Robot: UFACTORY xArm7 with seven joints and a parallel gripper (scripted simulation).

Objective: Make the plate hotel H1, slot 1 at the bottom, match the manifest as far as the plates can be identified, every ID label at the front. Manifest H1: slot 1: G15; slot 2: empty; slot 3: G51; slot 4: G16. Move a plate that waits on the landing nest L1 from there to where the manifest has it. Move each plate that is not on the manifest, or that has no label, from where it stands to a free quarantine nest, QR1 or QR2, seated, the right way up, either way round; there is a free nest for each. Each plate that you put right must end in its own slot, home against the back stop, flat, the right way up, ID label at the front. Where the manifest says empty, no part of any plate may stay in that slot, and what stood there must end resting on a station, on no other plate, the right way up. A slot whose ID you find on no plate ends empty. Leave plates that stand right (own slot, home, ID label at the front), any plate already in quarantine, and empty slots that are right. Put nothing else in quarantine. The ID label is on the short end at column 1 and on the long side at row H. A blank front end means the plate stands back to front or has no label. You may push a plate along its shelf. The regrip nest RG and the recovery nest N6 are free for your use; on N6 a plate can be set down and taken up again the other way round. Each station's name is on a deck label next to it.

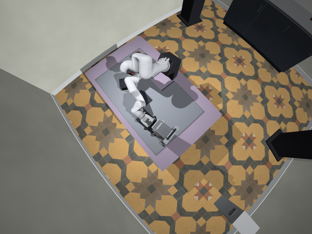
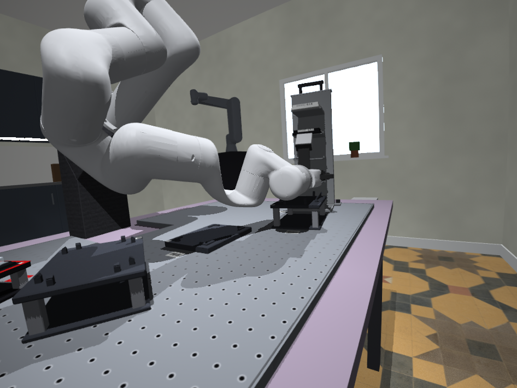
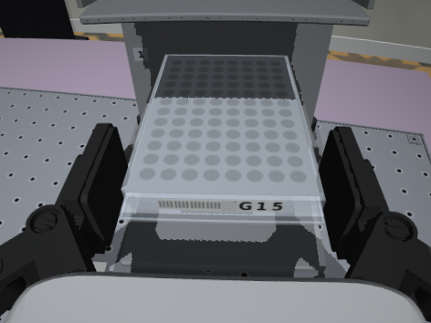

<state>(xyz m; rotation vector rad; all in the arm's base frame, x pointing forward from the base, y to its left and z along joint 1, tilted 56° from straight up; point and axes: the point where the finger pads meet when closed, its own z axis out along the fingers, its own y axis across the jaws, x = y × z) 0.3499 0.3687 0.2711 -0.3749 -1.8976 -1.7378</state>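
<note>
Now: hand 2 cm past the clear plate labelled G15, 5 cm to the right of it and 2 cm above it. The rest, counted from my hand: slot mark 2: 10 cm behind, 10 cm to the left, 7 cm above; H1 deck label: 9 cm behind, 3 cm to the right, 12 cm below; black plate labelled G51: 2 cm behind, 6 cm to the left, 14 cm above.
</note>
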